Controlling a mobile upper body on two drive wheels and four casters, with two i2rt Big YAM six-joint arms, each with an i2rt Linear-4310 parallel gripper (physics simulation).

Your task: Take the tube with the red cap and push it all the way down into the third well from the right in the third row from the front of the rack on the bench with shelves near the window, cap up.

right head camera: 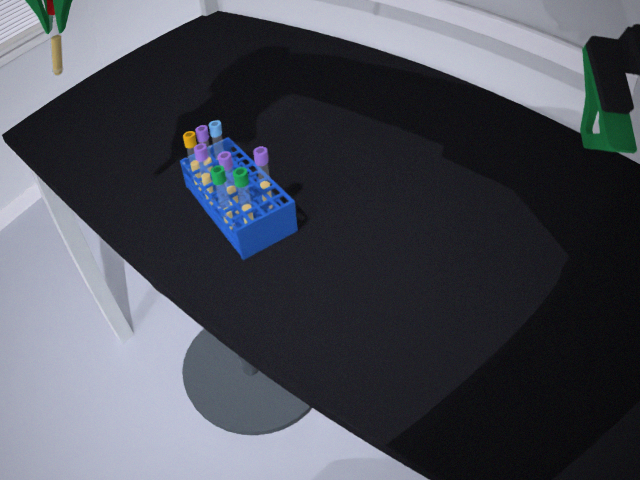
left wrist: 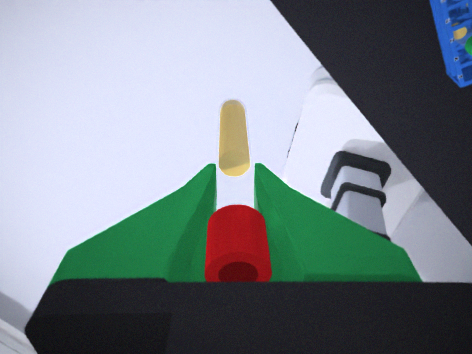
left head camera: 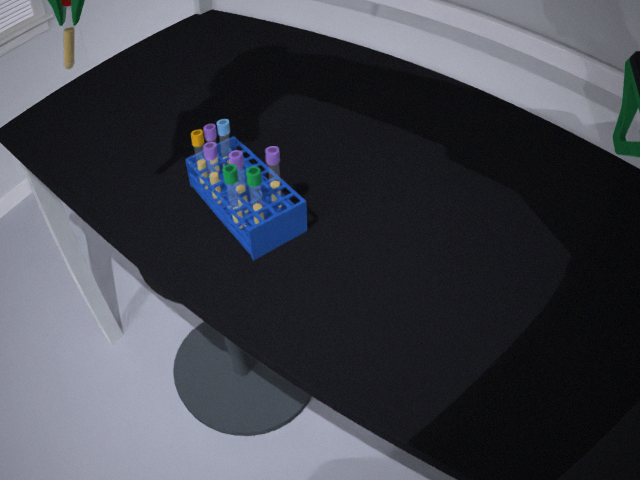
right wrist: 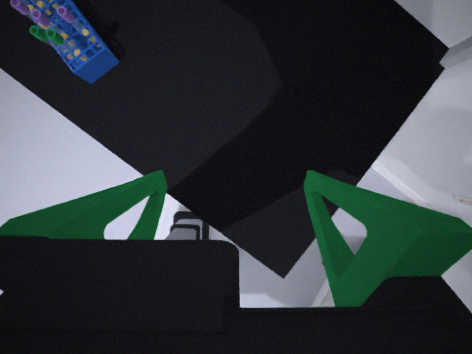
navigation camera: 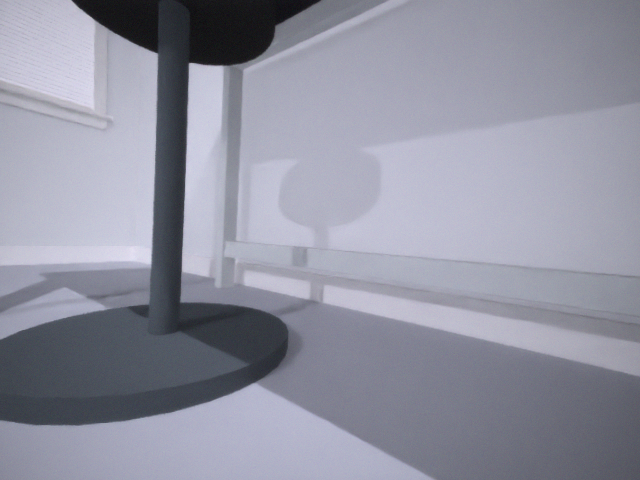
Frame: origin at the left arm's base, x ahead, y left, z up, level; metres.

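Seen in the pictures: left gripper, between the fingertips: [right head camera: 55, 31] [left wrist: 235, 176] [left head camera: 69, 23]; right gripper, between the fingertips: [right head camera: 636, 142] [right wrist: 235, 178].
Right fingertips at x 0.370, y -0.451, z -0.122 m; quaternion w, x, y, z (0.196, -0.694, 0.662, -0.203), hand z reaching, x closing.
Observation:
A point is followed by its place in that frame.
The tube with the red cap [left head camera: 68, 48] {x 0.590, y 0.116, z -0.150 m} [right head camera: 56, 54] {x 0.590, y 0.115, z -0.149 m} [left wrist: 237, 240] {x 0.606, y 0.101, z -0.078 m} is held cap up in my left gripper [left head camera: 68, 23] {x 0.596, y 0.110, z -0.120 m} [right head camera: 55, 32] {x 0.596, y 0.110, z -0.120 m} [left wrist: 235, 176] {x 0.596, y 0.110, z -0.120 m}, which is shut on it; its yellowish lower end sticks out below the fingertips. In both head views they are at the upper left, away from the rack. The blue rack [left head camera: 279, 229] {x 0.603, y -0.122, z -0.464 m} [right head camera: 267, 229] {x 0.602, y -0.121, z -0.464 m} [right wrist: 97, 67] {x 0.602, y -0.121, z -0.467 m} stands on the black bench top [left head camera: 392, 289] {x 0.530, y -0.272, z -0.496 m} [right head camera: 382, 289] {x 0.531, y -0.276, z -0.496 m} [right wrist: 210, 100] {x 0.546, y -0.389, z -0.496 m} with several tubes in it; its corner also shows in the left wrist view [left wrist: 457, 77] {x 0.583, y -0.079, z -0.441 m}. My right gripper [right wrist: 235, 178] {x 0.370, y -0.451, z -0.122 m} is open and empty, right of the rack.
Tubes with purple, green, orange [left head camera: 196, 138] {x 0.701, y 0.005, z -0.380 m} and light blue [left head camera: 223, 127] {x 0.726, y -0.031, z -0.380 m} caps stand up from the rack. A round stool base [left head camera: 227, 397] {x 0.777, y 0.120, z -1.380 m} [navigation camera: 129, 372] {x 0.721, y 0.033, z -1.380 m} with a post [navigation camera: 170, 180] {x 0.863, y 0.071, z -1.106 m} stands on the floor by the bench. A white bench leg [left head camera: 77, 268] {x 0.956, y 0.561, z -1.011 m} [right head camera: 85, 263] {x 0.960, y 0.558, z -0.993 m} is at the left.

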